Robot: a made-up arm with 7 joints.
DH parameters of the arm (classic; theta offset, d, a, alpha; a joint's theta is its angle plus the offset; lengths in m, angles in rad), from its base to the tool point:
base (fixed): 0 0.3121 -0.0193 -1.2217
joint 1: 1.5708 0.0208 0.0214 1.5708
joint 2: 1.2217 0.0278 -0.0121 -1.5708
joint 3: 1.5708 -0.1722 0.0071 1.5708
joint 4: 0 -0.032 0.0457 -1.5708
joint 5: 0 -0.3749 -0.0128 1.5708
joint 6: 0 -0.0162 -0.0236 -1.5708
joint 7: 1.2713 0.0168 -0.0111 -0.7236
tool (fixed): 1.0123 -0.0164 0 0
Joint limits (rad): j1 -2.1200..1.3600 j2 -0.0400..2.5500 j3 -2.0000..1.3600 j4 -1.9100..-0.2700 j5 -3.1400..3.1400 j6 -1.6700..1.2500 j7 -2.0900..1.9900
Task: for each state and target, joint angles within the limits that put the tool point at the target. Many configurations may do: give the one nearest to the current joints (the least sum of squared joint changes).
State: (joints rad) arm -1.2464 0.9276 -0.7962 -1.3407 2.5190 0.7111 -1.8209
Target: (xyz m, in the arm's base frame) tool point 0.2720 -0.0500 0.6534
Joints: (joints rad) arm -1.2715 1.2229 -0.2280 -1.8383 2.3858 0.5232 -1.8488
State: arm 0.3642 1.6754 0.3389 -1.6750 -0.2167 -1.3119 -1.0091
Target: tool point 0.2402 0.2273 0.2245
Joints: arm 0.8697 1.3936 0.7568 -1.9100 -0.1057 -1.1952 -1.1593
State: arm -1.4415 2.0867 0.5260 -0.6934 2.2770 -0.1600 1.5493
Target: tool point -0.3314 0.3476 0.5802
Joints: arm -1.6453 2.4498 0.6130 -0.5715 2.3032 -0.1195 1.5495
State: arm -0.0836 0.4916 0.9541 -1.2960 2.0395 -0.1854 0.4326
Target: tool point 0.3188 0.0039 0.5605
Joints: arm -0.9726 0.3845 0.2326 -1.8188 2.0195 -0.1808 0.4590
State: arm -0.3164 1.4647 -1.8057 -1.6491 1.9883 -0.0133 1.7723
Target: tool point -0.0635 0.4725 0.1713
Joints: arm -0.1844 2.0881 -1.9610 -1.2317 2.0169 -0.0220 1.7586
